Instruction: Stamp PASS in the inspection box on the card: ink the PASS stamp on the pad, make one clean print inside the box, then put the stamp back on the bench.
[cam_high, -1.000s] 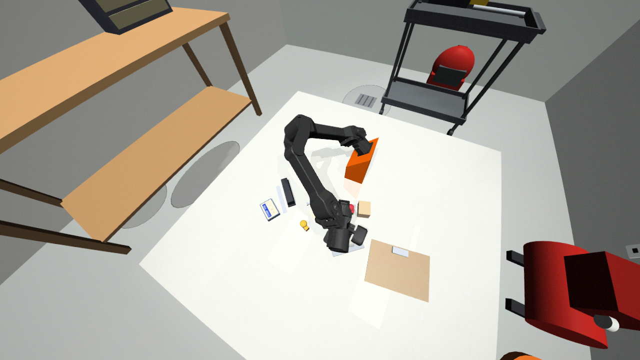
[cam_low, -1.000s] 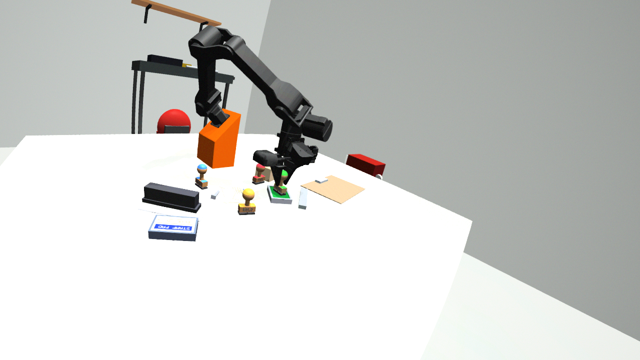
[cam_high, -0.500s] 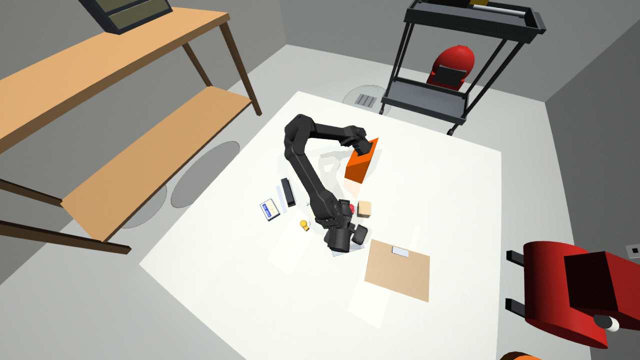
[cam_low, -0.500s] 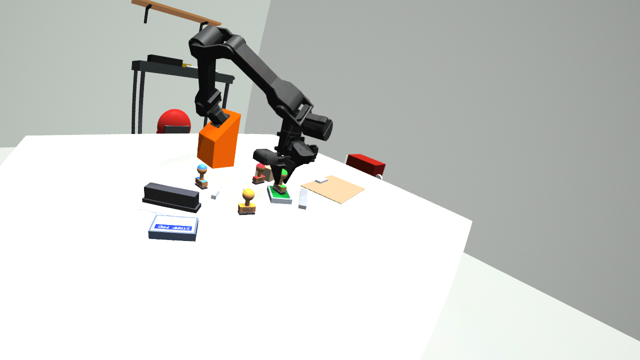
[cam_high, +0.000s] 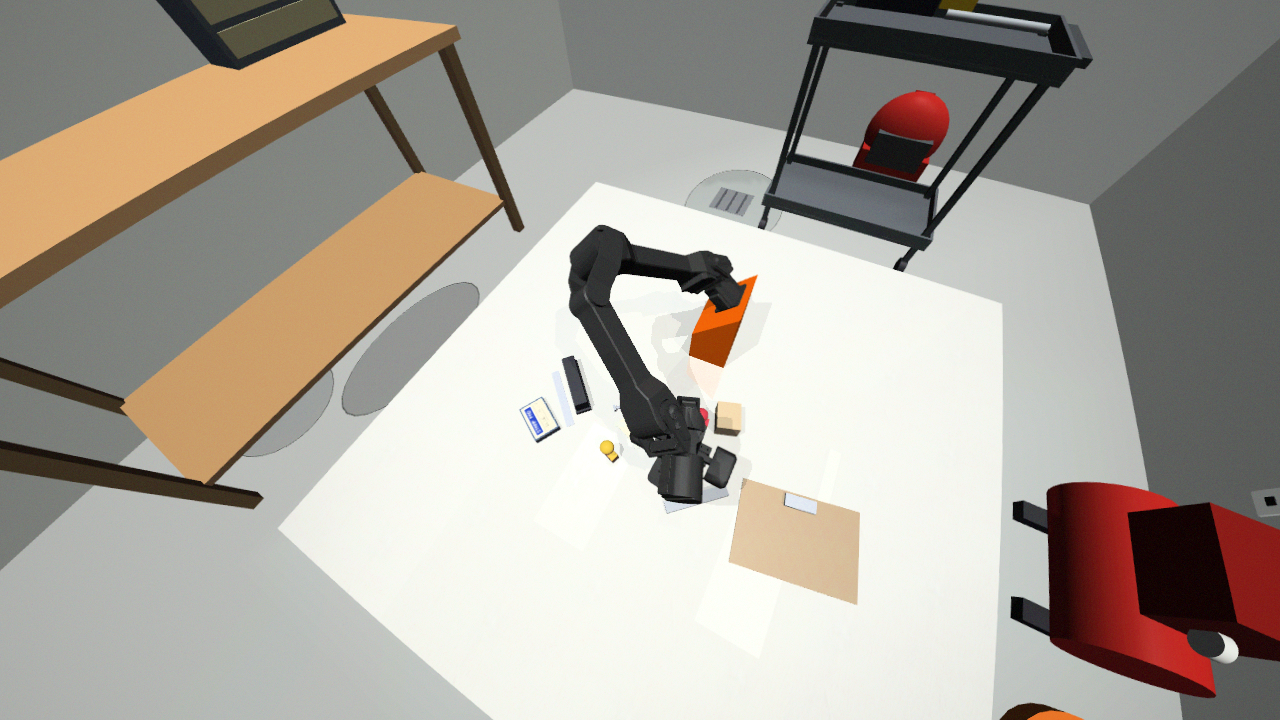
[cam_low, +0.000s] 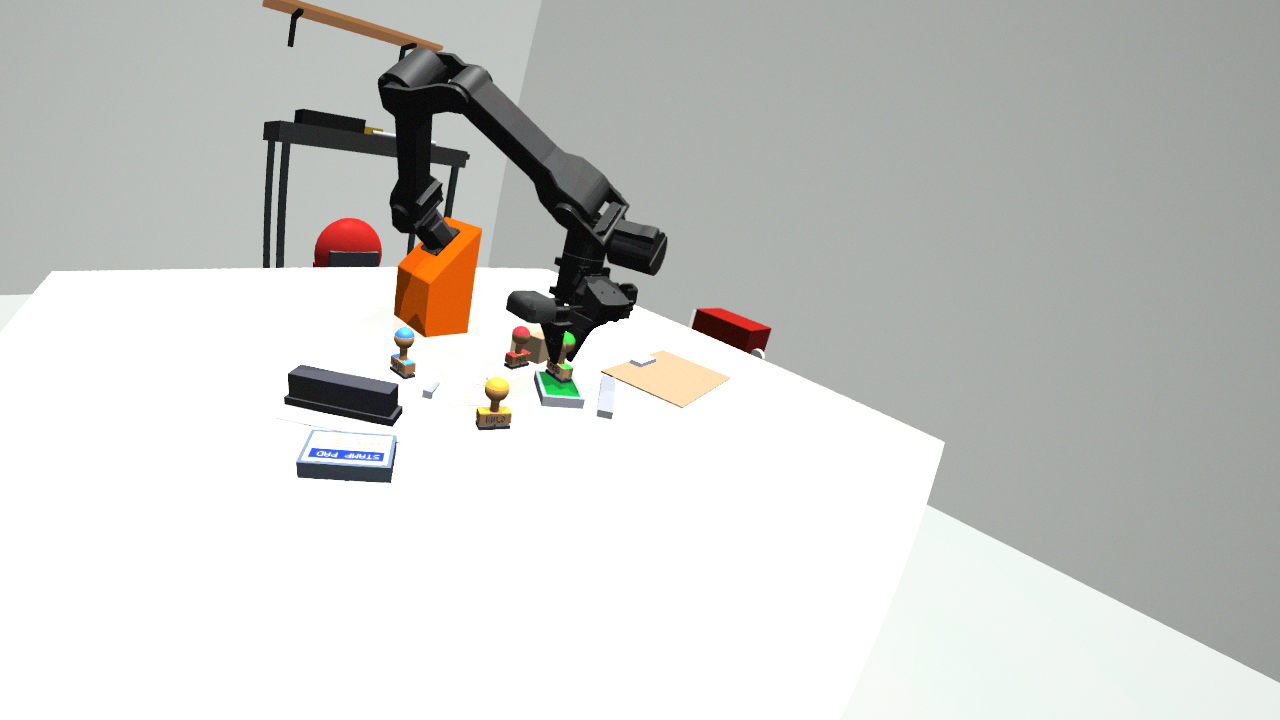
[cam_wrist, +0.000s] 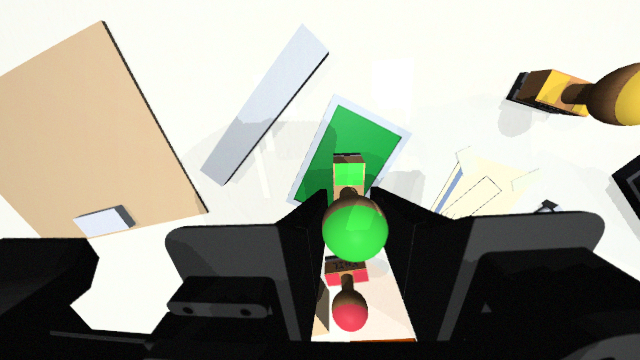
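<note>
Right now the green ink pad is 4 cm below my gripper tip. From my gripper tip the other things lie so: grey bar (6 cm to the left, 5 cm ahead, 4 cm below); then red stamp (10 cm behind, 3 cm below, 1 cm to the left); then green stamp (right at my gripper tip).
</note>
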